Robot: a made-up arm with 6 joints. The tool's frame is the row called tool. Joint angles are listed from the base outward. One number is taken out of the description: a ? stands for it. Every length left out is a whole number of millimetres.
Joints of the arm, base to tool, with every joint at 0 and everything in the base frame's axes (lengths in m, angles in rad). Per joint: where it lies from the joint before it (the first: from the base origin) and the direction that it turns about. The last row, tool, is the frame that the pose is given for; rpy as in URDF.
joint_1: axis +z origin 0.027 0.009 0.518
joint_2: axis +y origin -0.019 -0.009 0
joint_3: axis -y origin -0.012 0 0.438
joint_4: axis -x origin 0.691 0 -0.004
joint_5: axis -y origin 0 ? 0.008
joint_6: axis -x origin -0.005 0 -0.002
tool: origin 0 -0.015 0.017 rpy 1.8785 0.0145 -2.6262
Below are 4 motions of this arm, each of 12 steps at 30 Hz.
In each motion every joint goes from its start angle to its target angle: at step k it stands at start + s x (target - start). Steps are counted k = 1, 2, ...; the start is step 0. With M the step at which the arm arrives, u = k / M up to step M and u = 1 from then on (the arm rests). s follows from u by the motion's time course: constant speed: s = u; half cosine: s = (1 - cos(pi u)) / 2; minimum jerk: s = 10 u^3 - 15 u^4 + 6 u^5.
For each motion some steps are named. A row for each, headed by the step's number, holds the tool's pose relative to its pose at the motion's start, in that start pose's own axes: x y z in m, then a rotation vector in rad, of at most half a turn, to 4 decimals.
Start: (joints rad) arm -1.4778 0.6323 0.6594 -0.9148 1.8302 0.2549
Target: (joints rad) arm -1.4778 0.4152 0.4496 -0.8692 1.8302 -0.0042
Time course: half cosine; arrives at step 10
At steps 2, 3, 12:
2: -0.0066 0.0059 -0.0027 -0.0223 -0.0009 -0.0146
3: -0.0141 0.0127 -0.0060 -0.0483 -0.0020 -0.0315
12: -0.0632 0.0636 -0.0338 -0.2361 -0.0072 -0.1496

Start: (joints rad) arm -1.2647 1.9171 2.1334 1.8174 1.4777 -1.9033
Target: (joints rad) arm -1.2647 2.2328 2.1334 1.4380 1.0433 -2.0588
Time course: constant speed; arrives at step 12
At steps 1, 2, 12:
1: 0.0043 -0.0278 0.0018 -0.0180 -0.0343 -0.0445
2: 0.0084 -0.0558 0.0042 -0.0372 -0.0693 -0.0890
12: 0.0320 -0.3435 0.0682 -0.2935 -0.4544 -0.5227

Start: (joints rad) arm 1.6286 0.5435 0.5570 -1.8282 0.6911 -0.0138
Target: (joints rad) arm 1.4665 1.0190 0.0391 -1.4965 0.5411 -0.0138
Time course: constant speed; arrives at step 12
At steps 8, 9, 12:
8: 0.1803 0.1715 -0.4443 0.5168 -0.3287 0.2758
9: 0.2138 0.2044 -0.4829 0.5705 -0.3787 0.3183
12: 0.3230 0.3108 -0.5712 0.7134 -0.5404 0.4551

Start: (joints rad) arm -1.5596 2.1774 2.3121 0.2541 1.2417 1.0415
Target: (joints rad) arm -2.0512 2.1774 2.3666 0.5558 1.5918 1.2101
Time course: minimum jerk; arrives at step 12
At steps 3, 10, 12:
3: 0.0221 -0.0441 -0.0127 0.0830 -0.0093 0.0132
10: 0.2410 -0.3500 -0.1837 0.7500 -0.0289 0.0410
12: 0.2509 -0.3600 -0.1930 0.7761 -0.0276 0.0389

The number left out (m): -0.184
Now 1 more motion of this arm.
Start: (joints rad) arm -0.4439 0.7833 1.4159 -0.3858 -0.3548 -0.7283
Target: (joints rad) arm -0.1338 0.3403 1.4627 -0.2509 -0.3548 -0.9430
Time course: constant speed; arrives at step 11
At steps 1, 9, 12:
1: -0.0175 0.0136 0.0473 -0.0105 0.0453 -0.0200
9: -0.0489 0.1591 0.4110 -0.1340 0.3960 -0.2021
12: -0.0280 0.2054 0.4900 -0.1752 0.4795 -0.2535

